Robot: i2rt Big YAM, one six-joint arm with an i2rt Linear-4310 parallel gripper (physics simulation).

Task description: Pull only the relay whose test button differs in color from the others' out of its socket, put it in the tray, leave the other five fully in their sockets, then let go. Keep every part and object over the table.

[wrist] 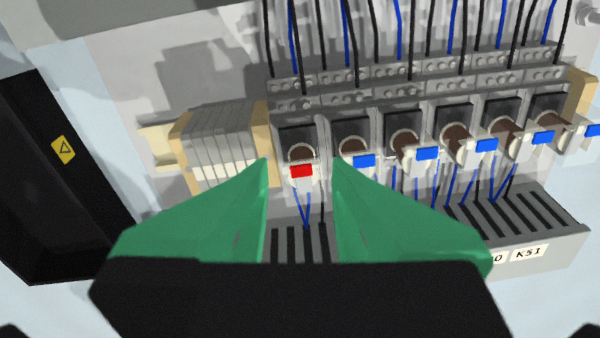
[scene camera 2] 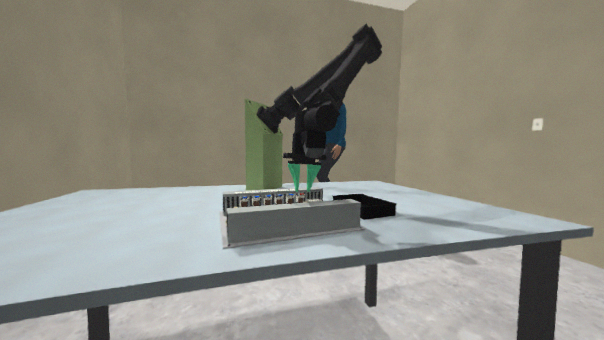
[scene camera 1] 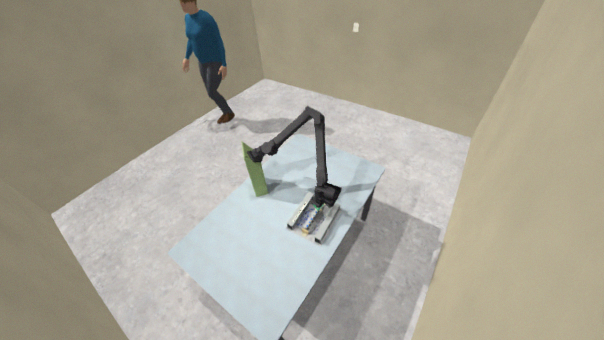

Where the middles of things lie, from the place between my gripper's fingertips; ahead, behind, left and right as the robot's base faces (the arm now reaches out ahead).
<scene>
Now: the terminal block (wrist: 196,135) 3 cm behind my hand, 4 cm to the left of it and 5 cm below it. Also, from my hand: panel (wrist: 154,71) (5 cm to the right, 7 cm below).
</scene>
